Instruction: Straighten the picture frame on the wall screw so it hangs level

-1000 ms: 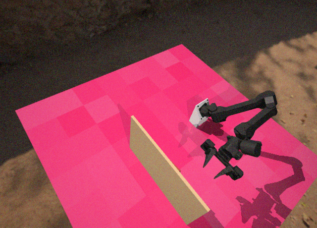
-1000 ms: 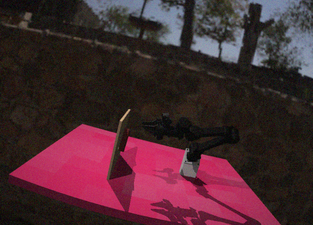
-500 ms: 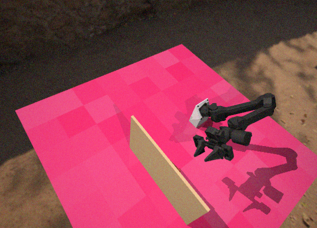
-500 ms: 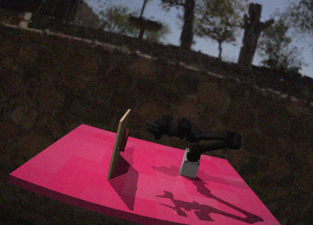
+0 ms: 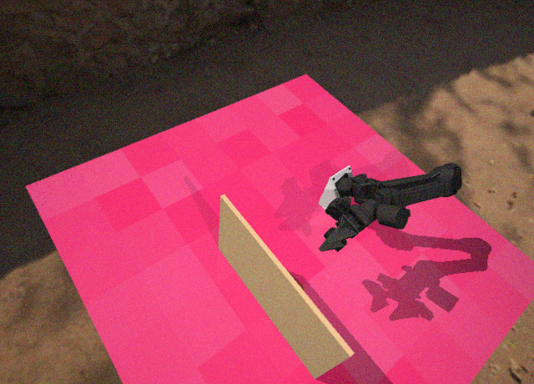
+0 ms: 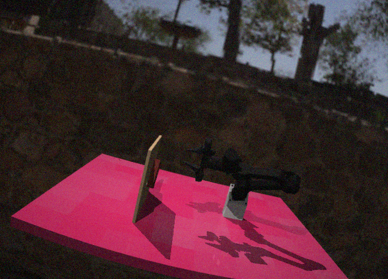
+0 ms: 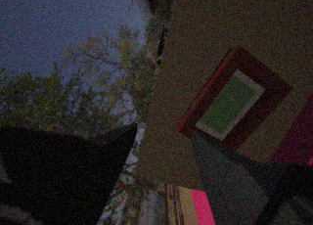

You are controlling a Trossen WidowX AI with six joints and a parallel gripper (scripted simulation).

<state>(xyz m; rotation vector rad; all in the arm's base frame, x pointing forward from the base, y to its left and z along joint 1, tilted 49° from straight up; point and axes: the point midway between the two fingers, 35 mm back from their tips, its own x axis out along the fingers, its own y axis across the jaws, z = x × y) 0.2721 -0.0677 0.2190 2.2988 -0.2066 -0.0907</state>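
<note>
The picture frame lies 110 mm ahead of my gripper tip, 40 mm to the right of it and 120 mm below it. Round my gripper tip: tan wall panel: 120 mm ahead, 40 mm to the right, 130 mm below.
</note>
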